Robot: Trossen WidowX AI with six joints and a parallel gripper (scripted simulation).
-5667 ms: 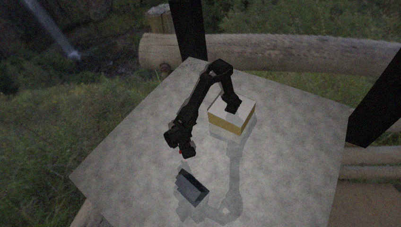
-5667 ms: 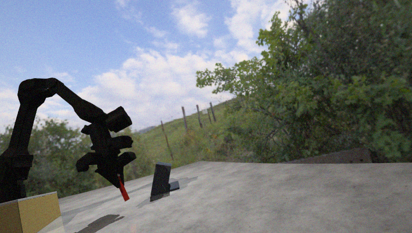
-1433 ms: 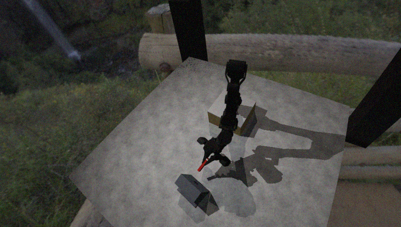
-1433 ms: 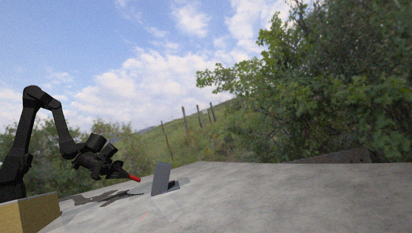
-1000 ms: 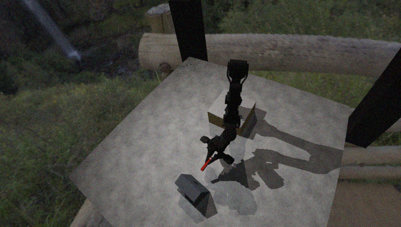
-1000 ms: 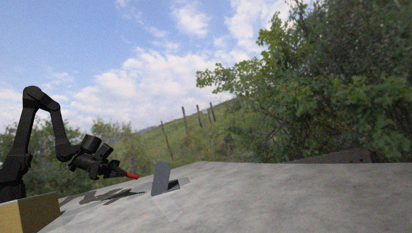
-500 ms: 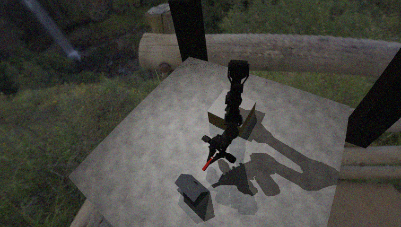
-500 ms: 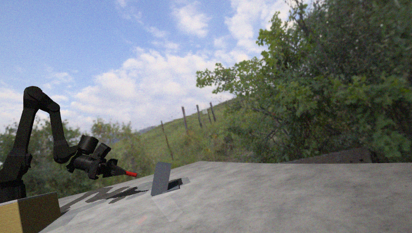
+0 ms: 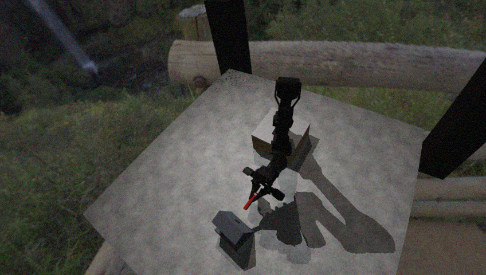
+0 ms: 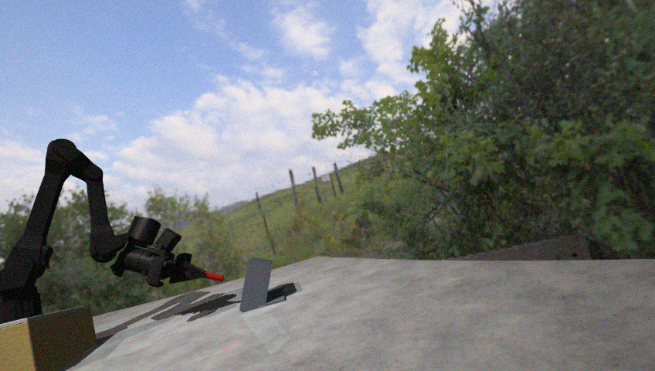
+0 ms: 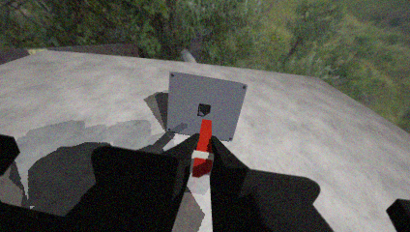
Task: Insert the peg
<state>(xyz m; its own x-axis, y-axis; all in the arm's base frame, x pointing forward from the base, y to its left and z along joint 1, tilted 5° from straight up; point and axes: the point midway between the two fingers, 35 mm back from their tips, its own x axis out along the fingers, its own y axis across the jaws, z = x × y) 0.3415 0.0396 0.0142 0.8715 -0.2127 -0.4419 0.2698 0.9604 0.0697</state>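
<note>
Now: the dark sloped panel 11 cm ahead of my gripper tip, 2 cm to the right of it and 5 cm below it. The rest, counted from my gripper tip: red peg (1 cm behind, 1 cm above).
</note>
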